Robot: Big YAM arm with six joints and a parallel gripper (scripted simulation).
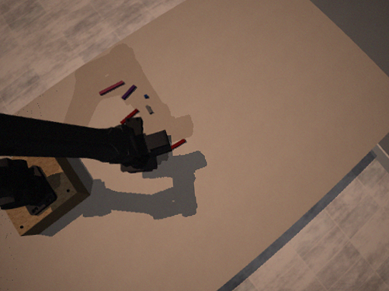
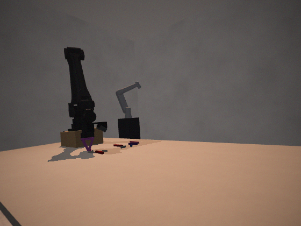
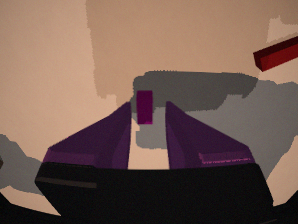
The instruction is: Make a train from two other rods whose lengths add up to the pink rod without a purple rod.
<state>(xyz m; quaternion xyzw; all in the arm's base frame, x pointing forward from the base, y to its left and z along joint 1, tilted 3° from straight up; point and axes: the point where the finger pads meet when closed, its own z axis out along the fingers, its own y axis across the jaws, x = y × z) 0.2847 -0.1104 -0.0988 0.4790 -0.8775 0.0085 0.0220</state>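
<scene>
My hand is 1 cm above the magenta rod. Also, from my hand: grey rod: 14 cm to the left, 12 cm ahead, 1 cm below; purple rod: 24 cm to the left, 10 cm ahead, 1 cm below; blue rod: 19 cm to the left, 14 cm ahead, 1 cm below.
</scene>
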